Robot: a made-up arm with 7 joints.
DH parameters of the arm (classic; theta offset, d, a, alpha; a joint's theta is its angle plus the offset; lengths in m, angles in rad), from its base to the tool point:
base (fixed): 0 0.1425 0 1.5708
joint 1: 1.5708 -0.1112 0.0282 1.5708
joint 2: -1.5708 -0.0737 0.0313 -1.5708
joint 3: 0 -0.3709 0.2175 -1.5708
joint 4: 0 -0.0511 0.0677 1.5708
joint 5: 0 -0.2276 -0.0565 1.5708
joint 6: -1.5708 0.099 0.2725 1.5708
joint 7: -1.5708 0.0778 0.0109 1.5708
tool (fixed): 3.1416 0.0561 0 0
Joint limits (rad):
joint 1: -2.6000..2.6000
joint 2: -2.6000..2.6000
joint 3: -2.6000..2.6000
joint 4: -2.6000..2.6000
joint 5: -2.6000..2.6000
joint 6: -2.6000..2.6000
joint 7: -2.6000..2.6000
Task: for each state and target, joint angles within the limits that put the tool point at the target. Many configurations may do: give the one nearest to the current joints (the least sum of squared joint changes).
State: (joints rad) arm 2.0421 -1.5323 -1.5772 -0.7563 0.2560 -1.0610 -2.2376
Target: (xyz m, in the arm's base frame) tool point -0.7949 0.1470 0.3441
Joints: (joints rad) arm 1.6983 -2.5256 -1.7609 -1.1051 0.7775 -1.0428 -2.1951
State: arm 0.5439 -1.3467 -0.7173 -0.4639 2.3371 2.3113 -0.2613
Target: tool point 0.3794 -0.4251 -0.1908
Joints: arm 0.7066 -1.3875 -0.7015 -0.4319 2.2314 1.5839 -0.3100
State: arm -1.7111 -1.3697 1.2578 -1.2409 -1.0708 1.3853 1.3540
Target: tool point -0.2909 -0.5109 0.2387
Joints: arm -1.5025 -2.0726 0.6215 -1.1264 -1.3168 1.8277 1.3748
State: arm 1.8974 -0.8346 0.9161 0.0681 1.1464 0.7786 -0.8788
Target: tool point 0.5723 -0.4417 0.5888
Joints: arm 2.4644 -0.9836 0.7200 0.2916 1.0675 0.5913 -0.9003
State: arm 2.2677 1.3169 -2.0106 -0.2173 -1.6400 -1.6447 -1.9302
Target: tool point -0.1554 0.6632 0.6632
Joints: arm 2.3540 1.0448 -2.1948 -0.3595 -2.1487 -1.0163 -2.1116
